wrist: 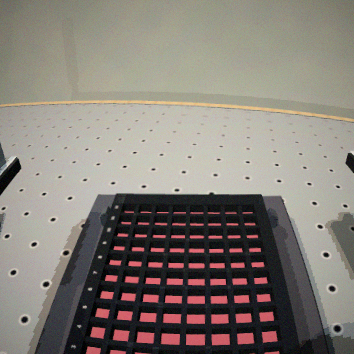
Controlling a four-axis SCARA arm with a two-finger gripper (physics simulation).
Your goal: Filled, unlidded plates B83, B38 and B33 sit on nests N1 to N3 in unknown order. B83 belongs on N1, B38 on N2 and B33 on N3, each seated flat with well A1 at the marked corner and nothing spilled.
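Frame: origin at the arm's base, x ahead, y left, z up, level; metres.
Seen in the pictures: gripper, fingertip midpoint: [181,138].
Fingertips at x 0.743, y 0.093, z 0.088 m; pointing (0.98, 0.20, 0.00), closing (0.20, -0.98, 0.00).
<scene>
A point is followed by its place in that frame.
A black well plate [280,300] {x 0.711, y 0.048, z 0.039 m} with rows of square wells holding pink-red liquid sits in the lower middle of the wrist view. White numbers run down its left rim. Its near end is cut off by the frame, and no plate name or marked corner can be read. It sits on a dark grey nest [306,280] {x 0.733, y 0.031, z 0.025 m} whose sides show left and right of it. My gripper [181,138] {x 0.742, y 0.093, z 0.088 m} is open, with one fingertip at the left edge and one at the right edge. The fingers stand wide apart, and the plate lies lower in the view between their two sides, untouched.
A light grey deck [200,145] {x 0.885, y 0.106, z 0.013 m} with a grid of small dark holes surrounds the nest. A thin orange-yellow strip [175,103] {x 0.997, y 0.155, z 0.013 m} runs along its far edge, with a plain grey-green wall [200,50] behind. Shadows fall beside the nest on the left and at the right edge.
</scene>
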